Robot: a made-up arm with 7 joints.
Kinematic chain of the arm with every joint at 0, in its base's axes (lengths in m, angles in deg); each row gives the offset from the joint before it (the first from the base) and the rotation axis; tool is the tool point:
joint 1: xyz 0 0.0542 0 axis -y
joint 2: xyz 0 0.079 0 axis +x
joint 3: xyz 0 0 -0.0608 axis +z
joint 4: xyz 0 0 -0.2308 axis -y
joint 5: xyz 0 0 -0.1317 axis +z
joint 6: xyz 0 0 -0.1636 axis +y
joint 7: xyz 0 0 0 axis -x
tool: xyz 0 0 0
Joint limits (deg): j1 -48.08..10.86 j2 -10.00..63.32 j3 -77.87..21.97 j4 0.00..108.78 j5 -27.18..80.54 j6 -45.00..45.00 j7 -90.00..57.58
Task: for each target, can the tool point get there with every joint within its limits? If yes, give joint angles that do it. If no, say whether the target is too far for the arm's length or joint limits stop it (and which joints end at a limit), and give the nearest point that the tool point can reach.
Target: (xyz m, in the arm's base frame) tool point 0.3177 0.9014 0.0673
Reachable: no: too far | nearest point 0.2269 0.6078 -0.1060 | short by 0.353 m
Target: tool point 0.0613 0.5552 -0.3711
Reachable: yes | joints -11.58 57.80 -28.28 31.15 6.60 -4.89 -52.02
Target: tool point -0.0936 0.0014 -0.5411
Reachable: yes | joints -22.86 -4.13 -36.86 31.63 33.97 6.59 9.50
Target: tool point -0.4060 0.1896 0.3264
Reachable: no: joint limits stop it (at a limit: joint 1, joint 2, joint 3, joint 4) | nearest point -0.2081 0.1861 -0.2658 | short by 0.624 m
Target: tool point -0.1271 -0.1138 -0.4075
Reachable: yes | joints -37.61 -3.13 -56.64 65.67 1.13 37.70 -58.09
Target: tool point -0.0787 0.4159 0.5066
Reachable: no: joint limits stop it (at a limit: joint 1, joint 2, joint 3, joint 4) | nearest point 0.2536 0.3558 0.0540 | short by 0.565 m
